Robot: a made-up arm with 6 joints.
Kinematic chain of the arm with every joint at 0, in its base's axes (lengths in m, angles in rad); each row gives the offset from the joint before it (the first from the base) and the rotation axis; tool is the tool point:
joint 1: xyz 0 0 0.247 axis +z
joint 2: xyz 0 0 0 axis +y
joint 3: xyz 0 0 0.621 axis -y
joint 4: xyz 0 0 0 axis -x
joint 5: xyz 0.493 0 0 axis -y
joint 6: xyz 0 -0.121 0 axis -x
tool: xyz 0 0 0
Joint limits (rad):
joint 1: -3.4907..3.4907
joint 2: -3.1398..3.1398
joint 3: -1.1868..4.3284
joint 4: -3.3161..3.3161
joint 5: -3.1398..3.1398
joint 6: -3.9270..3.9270
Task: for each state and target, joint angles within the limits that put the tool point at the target. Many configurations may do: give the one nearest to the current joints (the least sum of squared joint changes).
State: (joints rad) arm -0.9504 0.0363 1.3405 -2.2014 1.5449 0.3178
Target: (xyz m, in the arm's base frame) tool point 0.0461 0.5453 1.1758
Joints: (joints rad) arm -1.5069 -0.7881 1.1661 -2.3023 1.5449 0.3178
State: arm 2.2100 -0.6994 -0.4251 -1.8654 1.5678 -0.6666
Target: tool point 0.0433 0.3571 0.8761
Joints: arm 1.4368 -0.2394 0.0519 -1.6104 1.5678 -0.6666
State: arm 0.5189 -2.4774 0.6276 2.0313 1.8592 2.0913
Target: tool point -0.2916 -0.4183 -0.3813
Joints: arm 1.0596 -3.1378 -0.2020 1.9937 1.8592 2.0913
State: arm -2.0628 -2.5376 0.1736 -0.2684 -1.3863 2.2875
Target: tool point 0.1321 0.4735 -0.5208
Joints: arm -2.0852 -3.1322 0.3659 -0.2245 -1.3863 2.2875
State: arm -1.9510 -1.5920 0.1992 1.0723 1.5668 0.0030
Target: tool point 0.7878 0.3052 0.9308
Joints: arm -2.8161 -1.1335 0.7974 1.2578 1.5668 0.0030
